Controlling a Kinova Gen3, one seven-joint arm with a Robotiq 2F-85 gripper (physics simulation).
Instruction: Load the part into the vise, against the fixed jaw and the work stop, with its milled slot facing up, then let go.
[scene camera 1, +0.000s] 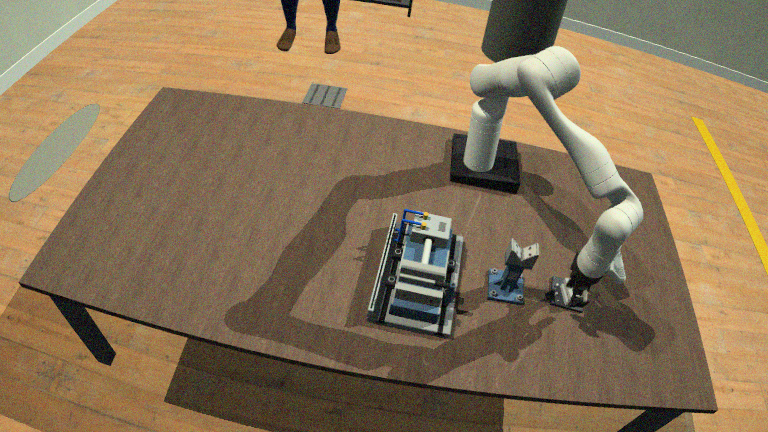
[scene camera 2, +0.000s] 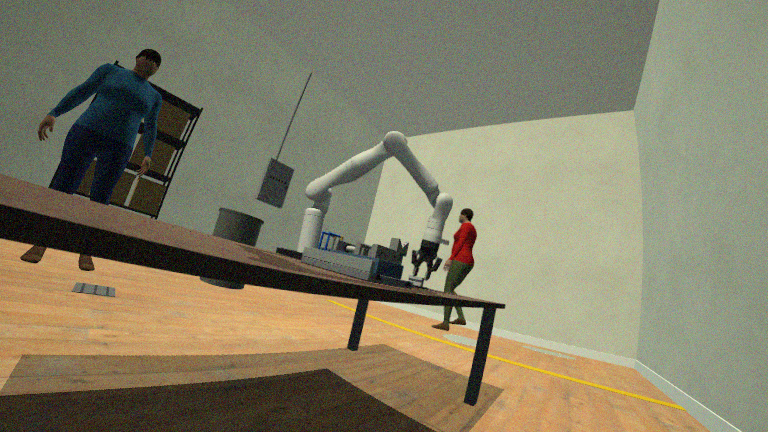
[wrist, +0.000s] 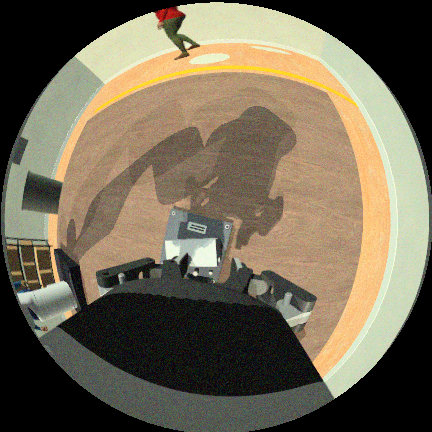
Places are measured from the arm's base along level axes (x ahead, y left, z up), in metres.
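Pixels of known places: gripper, fingertip midpoint: (scene camera 1: 569, 295) (scene camera 2: 420, 278) (wrist: 208, 263); arm's base, link origin: (scene camera 1: 478, 162) (wrist: 70, 294).
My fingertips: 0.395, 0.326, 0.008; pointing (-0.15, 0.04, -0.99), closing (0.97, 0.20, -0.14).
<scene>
Ahead of a thing's pixels: the offset from my fingertips to its top centre, as dx, dy, dz. "pt": to the spot under its first point.
The part, a pale grey block {-0.024, +0.005, +0.004} (scene camera 1: 562, 291) (scene camera 2: 416, 279) (wrist: 192, 250), lies on a dark plate {-0.033, +0.004, -0.033} (wrist: 201, 218) with bolted corners at the right of the table. Its milled slot cannot be made out. My gripper (scene camera 1: 578, 298) (scene camera 2: 425, 275) (wrist: 208, 263) points down over the near part of this plate, with its fingers about half apart. In the wrist view the left fingertip overlaps the block's lower edge, and a gap shows between the block and the right fingertip. Contact is hidden. The vise {+0.064, -0.377, +0.058} (scene camera 1: 418, 292) (scene camera 2: 338, 262) stands left of my gripper, its jaws apart.
A blue-based stand (scene camera 1: 505, 287) with an angled grey V-shaped head stands between the vise and the plate. Blue hoses {pt -0.001, -0.448, +0.067} (scene camera 1: 404, 221) rise at the back of the vise. My arm's black base (scene camera 1: 484, 180) is behind. A person in red (scene camera 2: 465, 241) stands beyond the table.
</scene>
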